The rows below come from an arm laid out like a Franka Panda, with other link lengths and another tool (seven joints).
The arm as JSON. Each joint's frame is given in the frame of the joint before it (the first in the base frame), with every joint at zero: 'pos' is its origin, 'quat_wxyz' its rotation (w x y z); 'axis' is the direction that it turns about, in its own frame. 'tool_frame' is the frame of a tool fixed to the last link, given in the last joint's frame.
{
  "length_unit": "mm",
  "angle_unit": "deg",
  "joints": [
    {
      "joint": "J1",
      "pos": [
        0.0,
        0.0,
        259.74
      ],
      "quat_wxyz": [
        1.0,
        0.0,
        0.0,
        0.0
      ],
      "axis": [
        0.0,
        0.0,
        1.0
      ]
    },
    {
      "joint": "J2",
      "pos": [
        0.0,
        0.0,
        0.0
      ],
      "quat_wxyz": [
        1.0,
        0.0,
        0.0,
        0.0
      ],
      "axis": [
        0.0,
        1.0,
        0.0
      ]
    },
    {
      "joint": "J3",
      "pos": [
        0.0,
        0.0,
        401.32
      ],
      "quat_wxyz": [
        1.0,
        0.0,
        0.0,
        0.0
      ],
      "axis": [
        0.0,
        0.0,
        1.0
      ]
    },
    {
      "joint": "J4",
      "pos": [
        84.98,
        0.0,
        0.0
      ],
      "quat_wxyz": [
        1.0,
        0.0,
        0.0,
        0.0
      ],
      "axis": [
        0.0,
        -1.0,
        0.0
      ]
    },
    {
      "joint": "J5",
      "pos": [
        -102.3,
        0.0,
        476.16
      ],
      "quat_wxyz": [
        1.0,
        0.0,
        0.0,
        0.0
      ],
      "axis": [
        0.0,
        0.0,
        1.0
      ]
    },
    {
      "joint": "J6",
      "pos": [
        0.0,
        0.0,
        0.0
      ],
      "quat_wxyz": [
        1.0,
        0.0,
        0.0,
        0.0
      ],
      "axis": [
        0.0,
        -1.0,
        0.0
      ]
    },
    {
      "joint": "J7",
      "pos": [
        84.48,
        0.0,
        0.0
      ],
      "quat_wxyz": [
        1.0,
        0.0,
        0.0,
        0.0
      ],
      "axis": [
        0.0,
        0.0,
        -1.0
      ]
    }
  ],
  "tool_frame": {
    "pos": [
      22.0,
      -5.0,
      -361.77
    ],
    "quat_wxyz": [
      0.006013,
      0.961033,
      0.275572,
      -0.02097
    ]
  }
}
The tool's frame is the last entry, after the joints.
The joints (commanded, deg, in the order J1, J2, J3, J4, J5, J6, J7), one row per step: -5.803 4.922 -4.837 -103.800 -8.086 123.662 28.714; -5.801 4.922 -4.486 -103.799 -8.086 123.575 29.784; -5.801 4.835 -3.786 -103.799 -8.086 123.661 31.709; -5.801 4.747 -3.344 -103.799 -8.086 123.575 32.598; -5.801 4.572 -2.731 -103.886 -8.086 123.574 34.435; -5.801 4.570 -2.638 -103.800 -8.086 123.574 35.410; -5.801 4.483 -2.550 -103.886 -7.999 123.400 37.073; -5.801 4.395 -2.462 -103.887 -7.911 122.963 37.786; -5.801 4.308 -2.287 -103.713 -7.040 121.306 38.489; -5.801 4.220 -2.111 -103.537 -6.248 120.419 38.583
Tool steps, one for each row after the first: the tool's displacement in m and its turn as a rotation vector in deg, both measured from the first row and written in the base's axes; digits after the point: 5 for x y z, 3 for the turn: 0.00038 0.00448 -0.00036 0.291 -0.099 -0.685; 0.00253 0.01338 0.00095 0.786 -0.596 -1.818; 0.00312 0.01912 0.00179 1.036 -0.747 -2.241; 0.00376 0.02702 0.00303 1.525 -1.134 -3.389; 0.00429 0.02796 0.00402 1.755 -1.381 -4.228; 0.00248 0.02922 0.00348 2.255 -1.490 -5.788; 0.00001 0.03068 0.00315 2.529 -1.268 -6.478; -0.00782 0.03679 0.00035 3.577 -0.074 -7.499; -0.01110 0.04271 0.00020 4.380 0.467 -7.774
